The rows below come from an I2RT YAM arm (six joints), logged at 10 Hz.
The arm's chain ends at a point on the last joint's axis. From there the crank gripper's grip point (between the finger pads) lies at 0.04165 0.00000 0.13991 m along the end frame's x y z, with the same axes.
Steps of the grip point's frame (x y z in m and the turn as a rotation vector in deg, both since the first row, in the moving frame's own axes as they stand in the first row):
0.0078, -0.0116, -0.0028, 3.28, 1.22, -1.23
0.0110, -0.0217, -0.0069, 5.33, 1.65, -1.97
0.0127, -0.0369, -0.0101, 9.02, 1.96, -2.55
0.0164, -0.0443, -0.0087, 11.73, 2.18, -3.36
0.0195, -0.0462, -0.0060, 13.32, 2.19, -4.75
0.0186, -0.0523, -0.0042, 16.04, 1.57, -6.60
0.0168, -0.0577, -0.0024, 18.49, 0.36, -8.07
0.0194, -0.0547, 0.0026, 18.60, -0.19, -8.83
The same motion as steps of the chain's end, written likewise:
0.0049, -0.0027, -0.0016, 3.28, 1.22, -1.23
0.0072, -0.0073, -0.0050, 5.33, 1.65, -1.97
0.0085, -0.0131, -0.0067, 9.02, 1.96, -2.55
0.0121, -0.0135, -0.0039, 11.73, 2.18, -3.36
0.0157, -0.0106, -0.0002, 13.32, 2.19, -4.75
0.0174, -0.0089, 0.0031, 16.04, 1.57, -6.60
0.0195, -0.0077, 0.0060, 18.49, 0.36, -8.07
0.0238, -0.0040, 0.0108, 18.60, -0.19, -8.83

